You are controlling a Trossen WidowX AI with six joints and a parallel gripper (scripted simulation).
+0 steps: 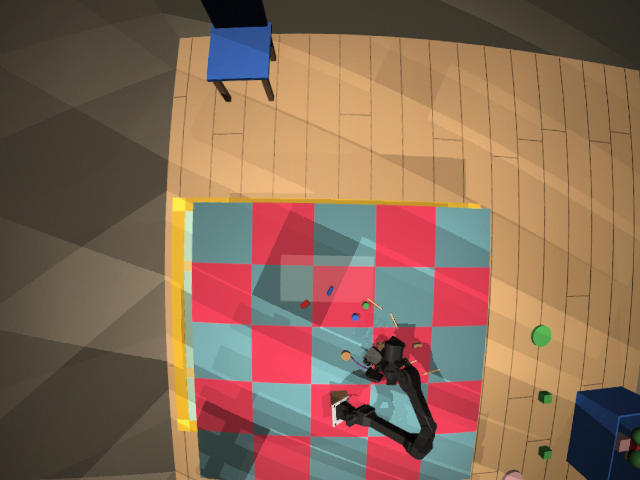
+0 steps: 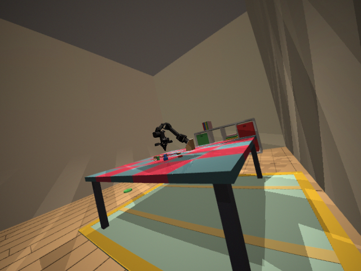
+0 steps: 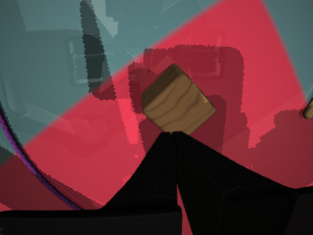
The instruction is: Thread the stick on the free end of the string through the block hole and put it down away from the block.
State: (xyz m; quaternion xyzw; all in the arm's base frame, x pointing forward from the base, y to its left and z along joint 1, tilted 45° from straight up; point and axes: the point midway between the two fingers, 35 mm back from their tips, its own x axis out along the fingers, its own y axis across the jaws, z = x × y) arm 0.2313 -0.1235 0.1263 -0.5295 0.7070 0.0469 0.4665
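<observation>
Now: the wooden block 1 cm ahead of my gripper tip, 1 cm to the right of it and 4 cm below it. Also, from my gripper tip: small wooden piece 17 cm to the right, 5 cm below; round wooden button 3 cm behind, 14 cm to the left, 5 cm below; loose stick 12 cm ahead, 6 cm to the right, 6 cm below.
</observation>
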